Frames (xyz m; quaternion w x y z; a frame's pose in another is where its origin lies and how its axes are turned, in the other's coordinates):
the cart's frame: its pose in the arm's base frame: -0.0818 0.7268 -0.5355 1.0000 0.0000 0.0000 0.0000
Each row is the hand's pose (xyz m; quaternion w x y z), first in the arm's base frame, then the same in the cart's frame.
Working: the arm's base frame: its pose in the cart's frame: 0.0818 -0.7268 0.5355 1.0000 0.0000 0.0000 0.0000

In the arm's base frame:
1: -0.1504 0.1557 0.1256 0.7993 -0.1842 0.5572 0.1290
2: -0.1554 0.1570 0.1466 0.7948 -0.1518 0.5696 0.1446
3: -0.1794 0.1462 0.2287 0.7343 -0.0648 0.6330 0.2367
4: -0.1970 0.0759 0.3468 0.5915 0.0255 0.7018 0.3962
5: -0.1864 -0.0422 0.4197 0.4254 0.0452 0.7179 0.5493
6: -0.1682 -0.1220 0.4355 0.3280 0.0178 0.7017 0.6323
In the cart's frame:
1: -0.0686 -0.5711 0.6611 0.7993 -0.1842 0.5572 0.1290
2: -0.0736 -0.5698 0.6821 0.7948 -0.1518 0.5696 0.1446
3: -0.0976 -0.5806 0.7642 0.7343 -0.0648 0.6330 0.2367
4: -0.1152 -0.6509 0.8823 0.5915 0.0255 0.7018 0.3962
5: -0.1046 -0.7690 0.9552 0.4254 0.0452 0.7179 0.5493
6: -0.0864 -0.8488 0.9710 0.3280 0.0178 0.7017 0.6323

